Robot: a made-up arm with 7 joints. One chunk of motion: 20 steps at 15 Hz.
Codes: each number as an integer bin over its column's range. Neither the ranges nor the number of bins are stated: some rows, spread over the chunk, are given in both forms.
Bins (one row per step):
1: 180 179 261 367 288 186 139
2: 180 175 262 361 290 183 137
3: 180 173 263 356 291 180 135
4: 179 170 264 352 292 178 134
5: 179 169 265 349 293 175 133
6: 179 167 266 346 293 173 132
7: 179 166 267 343 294 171 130
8: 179 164 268 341 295 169 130
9: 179 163 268 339 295 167 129
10: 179 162 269 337 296 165 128
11: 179 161 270 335 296 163 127
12: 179 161 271 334 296 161 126
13: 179 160 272 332 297 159 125
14: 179 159 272 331 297 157 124
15: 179 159 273 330 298 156 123
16: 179 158 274 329 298 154 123
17: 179 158 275 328 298 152 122
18: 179 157 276 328 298 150 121
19: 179 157 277 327 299 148 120
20: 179 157 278 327 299 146 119
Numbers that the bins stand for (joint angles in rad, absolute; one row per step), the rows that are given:
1: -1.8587 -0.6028 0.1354 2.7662 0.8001 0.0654 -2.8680
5: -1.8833 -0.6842 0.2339 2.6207 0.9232 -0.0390 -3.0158
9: -1.8833 -0.7330 0.3077 2.5399 0.9724 -0.1150 -3.1142
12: -1.8833 -0.7493 0.3816 2.4995 0.9970 -0.1719 -3.1881
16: -1.8833 -0.7737 0.4554 2.4590 1.0463 -0.2384 -3.2619
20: -1.8833 -0.7819 0.5539 2.4429 1.0709 -0.3143 -3.3604
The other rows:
2: -1.8587 -0.6353 0.1600 2.7177 0.8493 0.0369 -2.9173
3: -1.8587 -0.6516 0.1846 2.6773 0.8740 0.0084 -2.9665
4: -1.8833 -0.6760 0.2093 2.6449 0.8986 -0.0106 -2.9911
6: -1.8833 -0.7005 0.2585 2.5964 0.9232 -0.0580 -3.0404
7: -1.8833 -0.7086 0.2831 2.5722 0.9478 -0.0770 -3.0896
8: -1.8833 -0.7249 0.3077 2.5560 0.9724 -0.0960 -3.0896
10: -1.8833 -0.7412 0.3323 2.5237 0.9970 -0.1340 -3.1388
11: -1.8833 -0.7493 0.3570 2.5075 0.9970 -0.1529 -3.1635
13: -1.8833 -0.7575 0.4062 2.4833 1.0217 -0.1909 -3.2127
14: -1.8833 -0.7656 0.4062 2.4752 1.0217 -0.2099 -3.2373
15: -1.8833 -0.7656 0.4308 2.4671 1.0463 -0.2194 -3.2619
17: -1.8833 -0.7737 0.4801 2.4510 1.0463 -0.2573 -3.2866
18: -1.8833 -0.7819 0.5047 2.4510 1.0463 -0.2763 -3.3112
19: -1.8833 -0.7819 0.5293 2.4429 1.0709 -0.2953 -3.3358

